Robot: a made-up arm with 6 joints.
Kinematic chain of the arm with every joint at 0, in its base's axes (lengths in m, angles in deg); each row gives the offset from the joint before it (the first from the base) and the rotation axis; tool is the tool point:
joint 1: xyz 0 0 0.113 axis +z
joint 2: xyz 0 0.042 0 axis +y
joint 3: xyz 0 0 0.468 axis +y
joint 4: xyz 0 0 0.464 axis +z
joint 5: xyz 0 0 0 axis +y
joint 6: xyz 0 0 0.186 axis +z
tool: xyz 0 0 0
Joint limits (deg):
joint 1: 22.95..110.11
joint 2: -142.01..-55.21
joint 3: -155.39..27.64
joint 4: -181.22..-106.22
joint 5: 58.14..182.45
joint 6: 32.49..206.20
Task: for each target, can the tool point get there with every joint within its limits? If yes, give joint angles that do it. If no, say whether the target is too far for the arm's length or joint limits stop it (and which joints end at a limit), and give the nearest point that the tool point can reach.
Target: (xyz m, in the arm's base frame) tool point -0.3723 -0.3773 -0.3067
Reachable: yes | joints 36.43 -79.79 -77.47 -137.57 82.61 170.61
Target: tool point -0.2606 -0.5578 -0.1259
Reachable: yes | joints 68.08 -88.83 -50.98 -170.03 164.77 154.02
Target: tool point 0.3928 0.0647 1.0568
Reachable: no: joint limits stop it (at a limit: joint 1, joint 2, joint 3, joint 4) | nearest point 0.3491 -0.5564 0.7623 | short by 0.689 m
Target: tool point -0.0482 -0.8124 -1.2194
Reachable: no: too far | nearest point -0.0337 -0.5675 -0.7690 | short by 0.513 m
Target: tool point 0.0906 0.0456 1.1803
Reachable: no: joint limits stop it (at a limit: joint 1, joint 2, joint 3, joint 4, joint 5) | nearest point 0.3381 -0.6043 0.8579 | short by 0.766 m
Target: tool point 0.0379 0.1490 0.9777
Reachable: no: joint limits stop it (at a limit: joint 1, joint 2, joint 3, joint 5) | nearest point -0.4828 -0.1578 0.6303 | short by 0.697 m
